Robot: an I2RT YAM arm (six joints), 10 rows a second.
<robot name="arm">
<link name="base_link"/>
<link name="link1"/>
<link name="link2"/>
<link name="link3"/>
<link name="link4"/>
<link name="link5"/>
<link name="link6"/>
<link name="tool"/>
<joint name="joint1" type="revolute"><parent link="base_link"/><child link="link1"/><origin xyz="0 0 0.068" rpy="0 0 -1.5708"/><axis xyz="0 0 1"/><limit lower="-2.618" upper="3.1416"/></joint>
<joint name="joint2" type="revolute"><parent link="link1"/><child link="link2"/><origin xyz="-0.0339 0.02 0.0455" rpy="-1.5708 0 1.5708"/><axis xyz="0 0 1"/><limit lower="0" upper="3.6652"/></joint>
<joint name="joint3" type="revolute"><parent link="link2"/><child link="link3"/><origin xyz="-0.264 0 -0.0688" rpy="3.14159 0 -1.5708"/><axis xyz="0 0 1"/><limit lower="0" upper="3.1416"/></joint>
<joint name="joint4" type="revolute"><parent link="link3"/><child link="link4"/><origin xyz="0.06 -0.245 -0.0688" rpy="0 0 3.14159"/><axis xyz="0 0 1"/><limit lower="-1.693" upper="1.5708"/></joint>
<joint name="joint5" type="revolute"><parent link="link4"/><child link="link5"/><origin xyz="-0.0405 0.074 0.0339" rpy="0 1.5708 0"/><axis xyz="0 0 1"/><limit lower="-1.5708" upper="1.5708"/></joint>
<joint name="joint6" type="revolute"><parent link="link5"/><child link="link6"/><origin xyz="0 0.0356 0.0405" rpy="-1.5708 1.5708 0"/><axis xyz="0 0 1"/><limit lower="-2.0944" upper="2.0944"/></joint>
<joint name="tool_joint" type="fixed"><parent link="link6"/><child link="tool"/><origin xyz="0 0 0" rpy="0 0 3.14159"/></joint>
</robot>
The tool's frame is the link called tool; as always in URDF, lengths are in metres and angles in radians.
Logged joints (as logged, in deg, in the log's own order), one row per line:
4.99 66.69 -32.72 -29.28 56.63 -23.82
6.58 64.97 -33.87 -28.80 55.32 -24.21
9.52 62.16 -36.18 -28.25 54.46 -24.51
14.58 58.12 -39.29 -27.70 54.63 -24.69
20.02 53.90 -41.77 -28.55 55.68 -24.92
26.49 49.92 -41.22 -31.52 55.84 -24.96
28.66 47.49 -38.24 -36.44 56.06 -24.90
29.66 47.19 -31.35 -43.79 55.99 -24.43
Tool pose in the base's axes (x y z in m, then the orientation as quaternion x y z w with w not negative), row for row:
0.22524 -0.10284 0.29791 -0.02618 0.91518 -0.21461 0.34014
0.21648 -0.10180 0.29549 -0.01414 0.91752 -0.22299 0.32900
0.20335 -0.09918 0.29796 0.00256 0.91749 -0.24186 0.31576
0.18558 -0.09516 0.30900 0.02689 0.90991 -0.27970 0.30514
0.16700 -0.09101 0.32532 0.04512 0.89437 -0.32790 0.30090
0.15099 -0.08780 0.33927 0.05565 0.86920 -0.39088 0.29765
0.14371 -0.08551 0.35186 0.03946 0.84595 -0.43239 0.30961
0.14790 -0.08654 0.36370 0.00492 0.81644 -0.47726 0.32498
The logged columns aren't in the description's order. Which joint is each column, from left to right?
Columns, left to right: joint5, joint2, joint4, joint6, joint3, joint1.
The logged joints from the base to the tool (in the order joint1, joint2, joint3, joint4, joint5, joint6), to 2 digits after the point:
-23.82 66.69 56.63 -32.72 4.99 -29.28
-24.21 64.97 55.32 -33.87 6.58 -28.80
-24.51 62.16 54.46 -36.18 9.52 -28.25
-24.69 58.12 54.63 -39.29 14.58 -27.70
-24.92 53.90 55.68 -41.77 20.02 -28.55
-24.96 49.92 55.84 -41.22 26.49 -31.52
-24.90 47.49 56.06 -38.24 28.66 -36.44
-24.43 47.19 55.99 -31.35 29.66 -43.79

